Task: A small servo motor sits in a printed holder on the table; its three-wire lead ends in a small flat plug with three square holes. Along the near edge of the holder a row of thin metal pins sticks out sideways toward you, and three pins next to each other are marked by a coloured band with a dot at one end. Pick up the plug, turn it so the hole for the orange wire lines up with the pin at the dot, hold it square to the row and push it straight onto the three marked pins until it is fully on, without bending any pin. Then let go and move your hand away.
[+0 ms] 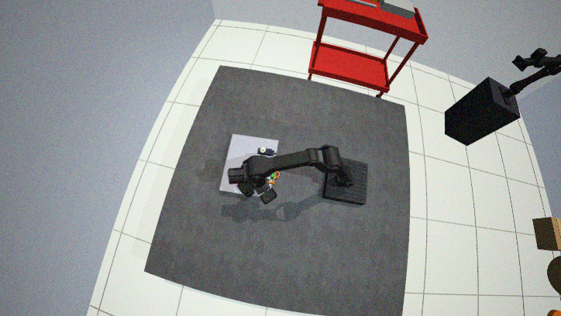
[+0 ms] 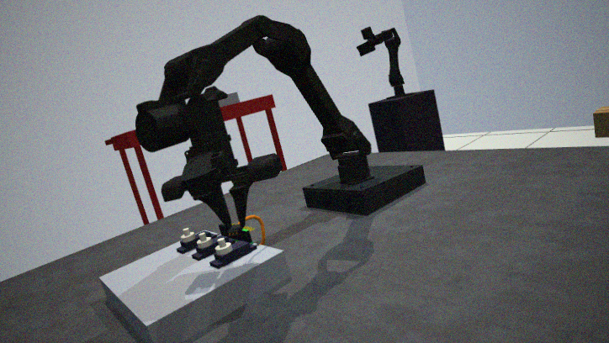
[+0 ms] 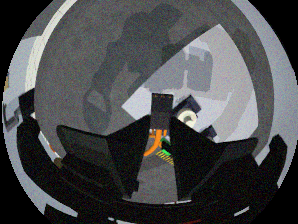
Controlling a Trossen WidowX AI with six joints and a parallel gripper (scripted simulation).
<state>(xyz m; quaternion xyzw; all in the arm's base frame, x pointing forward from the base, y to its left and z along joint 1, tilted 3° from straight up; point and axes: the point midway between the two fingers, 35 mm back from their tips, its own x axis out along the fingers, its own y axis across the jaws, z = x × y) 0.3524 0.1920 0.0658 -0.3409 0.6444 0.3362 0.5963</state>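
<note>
My gripper tip is 30 mm past the green mark, 80 mm to the left of it and 30 mm above it. The rest, counted from my gripper tip: holder block (140 mm ahead, 80 mm to the right, 80 mm below).
</note>
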